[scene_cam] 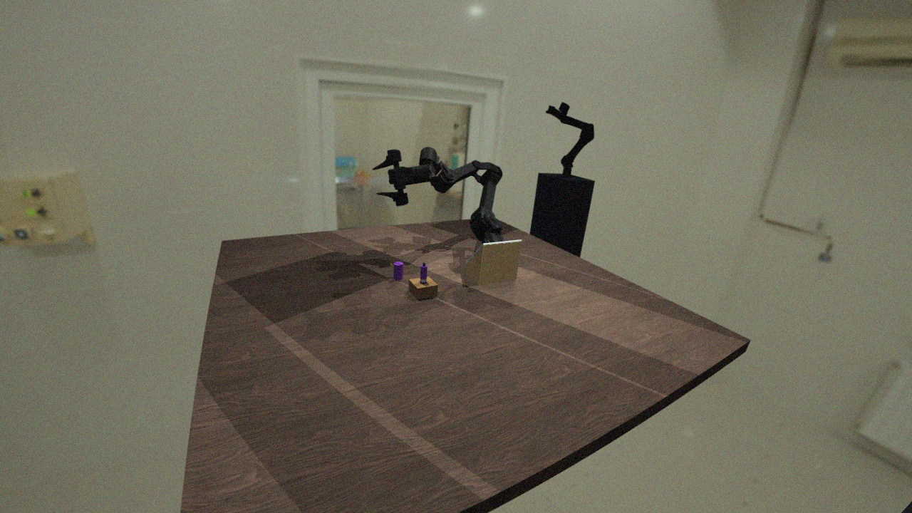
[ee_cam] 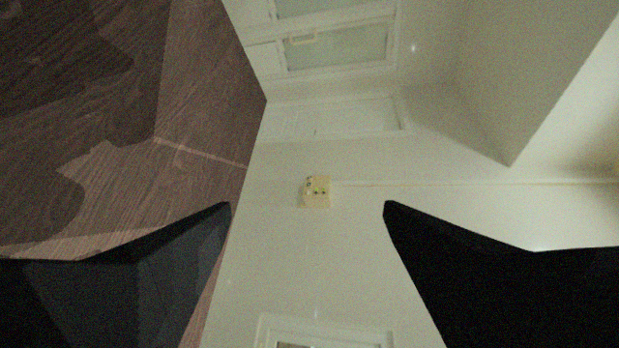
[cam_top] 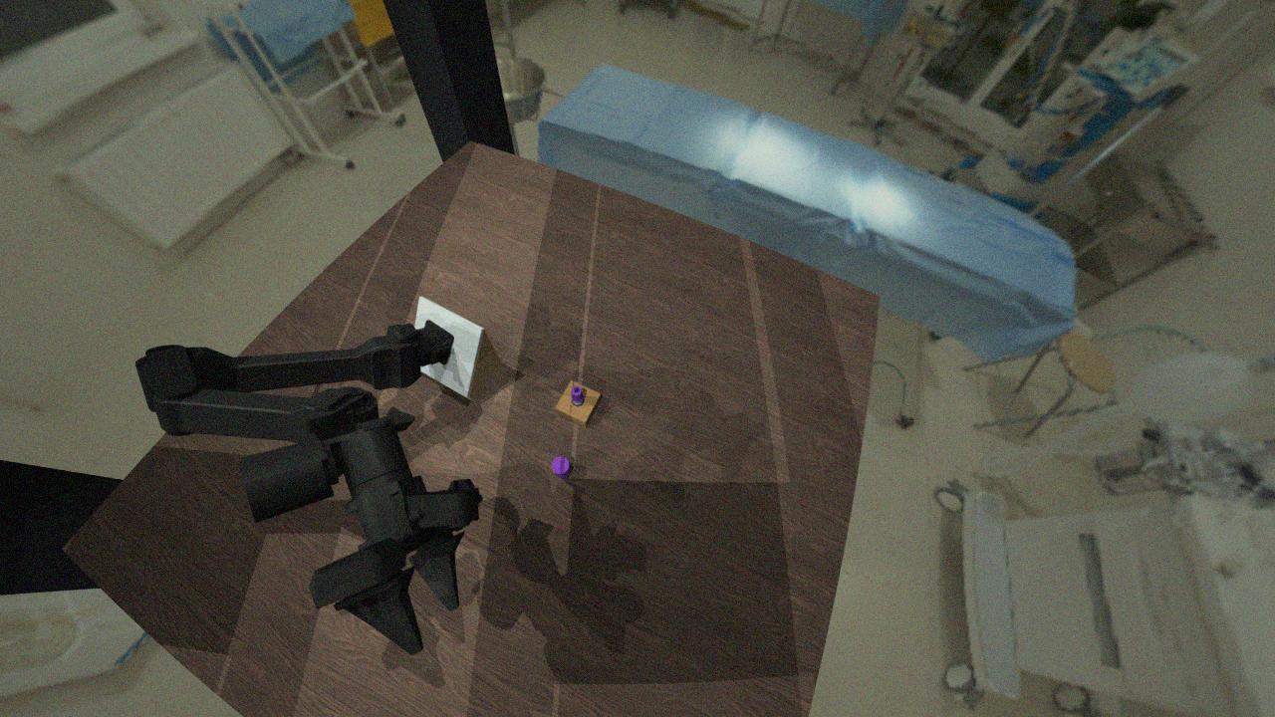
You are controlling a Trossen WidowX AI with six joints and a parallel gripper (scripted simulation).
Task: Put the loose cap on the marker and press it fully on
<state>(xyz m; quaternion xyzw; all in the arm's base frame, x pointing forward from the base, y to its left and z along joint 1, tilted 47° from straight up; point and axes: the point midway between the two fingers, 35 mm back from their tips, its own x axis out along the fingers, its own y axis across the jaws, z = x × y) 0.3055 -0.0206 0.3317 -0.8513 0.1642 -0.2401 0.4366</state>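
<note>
Now: the purple cap 30 mm behind my gripper tip, 220 mm to the left of it and 240 mm below it. Also, from my gripper tip: holder block: 70 mm behind, 340 mm to the left, 250 mm below.
</note>
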